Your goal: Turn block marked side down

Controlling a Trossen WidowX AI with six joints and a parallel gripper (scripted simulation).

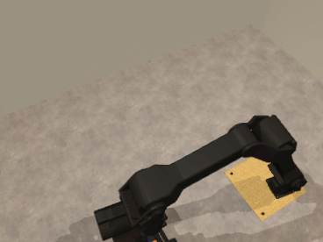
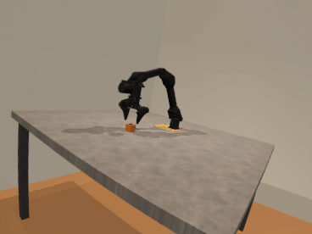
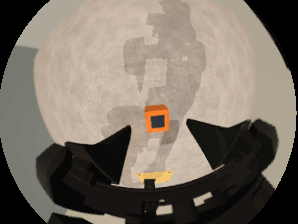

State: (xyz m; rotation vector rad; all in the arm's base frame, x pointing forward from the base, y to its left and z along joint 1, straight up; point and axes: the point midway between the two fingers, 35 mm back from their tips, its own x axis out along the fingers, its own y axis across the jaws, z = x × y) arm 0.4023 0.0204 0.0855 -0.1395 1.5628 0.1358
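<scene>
The orange block is 2 cm below my gripper tip.
</scene>
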